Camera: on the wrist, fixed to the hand. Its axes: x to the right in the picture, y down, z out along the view.
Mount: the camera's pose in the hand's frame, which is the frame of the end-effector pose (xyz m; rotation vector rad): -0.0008 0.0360 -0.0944 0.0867 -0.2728 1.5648
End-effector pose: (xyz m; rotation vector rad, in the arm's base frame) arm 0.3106 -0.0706 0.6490 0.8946 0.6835 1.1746
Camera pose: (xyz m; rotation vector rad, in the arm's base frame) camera 0.2141 -0.0451 0.6336 1.6961 -0.3788 2.2870
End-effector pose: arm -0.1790 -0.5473 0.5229 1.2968 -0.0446 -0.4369
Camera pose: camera -0.1435 -0.4530 0.5302 0.9289 -1.2180 0.7482
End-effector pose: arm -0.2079 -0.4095 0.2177 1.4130 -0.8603 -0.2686
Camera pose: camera -0.1576 -0.3317 0.2581 0.4441 -1.9361 0.7918
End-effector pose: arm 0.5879 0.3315 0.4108 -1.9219 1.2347 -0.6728
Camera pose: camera 0.4978 0.2942 0.4371 -0.4868 1.9268 0.3578
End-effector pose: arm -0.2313 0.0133 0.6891 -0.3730 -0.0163 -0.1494
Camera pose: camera -0.2278 0.0122 0.5881 -0.2328 0.0035 1.4441
